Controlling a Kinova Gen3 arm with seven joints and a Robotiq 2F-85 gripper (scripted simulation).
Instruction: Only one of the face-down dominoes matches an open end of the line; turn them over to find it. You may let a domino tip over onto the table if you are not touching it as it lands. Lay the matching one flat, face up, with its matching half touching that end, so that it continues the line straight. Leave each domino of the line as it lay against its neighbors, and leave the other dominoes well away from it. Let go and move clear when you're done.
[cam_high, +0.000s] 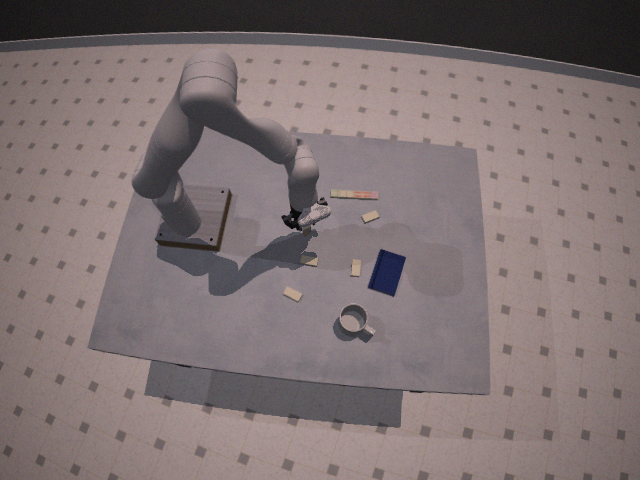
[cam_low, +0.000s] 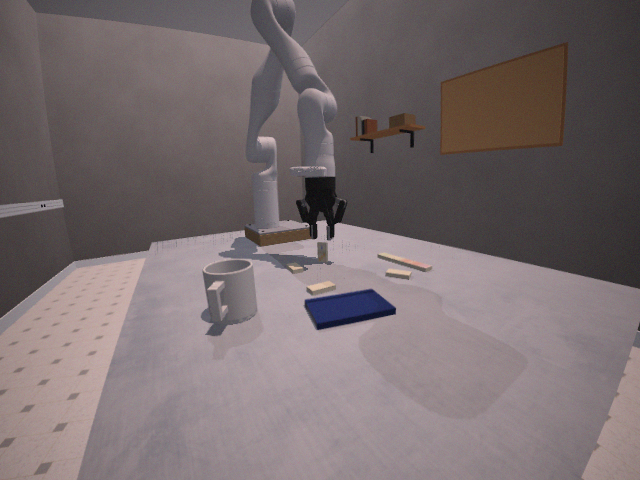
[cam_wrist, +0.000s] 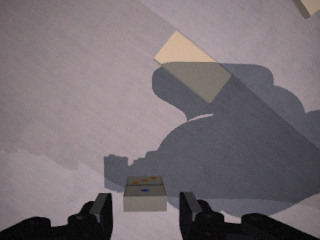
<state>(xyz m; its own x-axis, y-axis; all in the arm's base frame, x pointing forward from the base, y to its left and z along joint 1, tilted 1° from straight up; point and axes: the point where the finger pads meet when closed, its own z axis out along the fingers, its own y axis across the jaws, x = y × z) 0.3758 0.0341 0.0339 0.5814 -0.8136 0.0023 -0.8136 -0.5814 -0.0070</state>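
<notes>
Right now my hand is 5 cm above the cream domino.
</notes>
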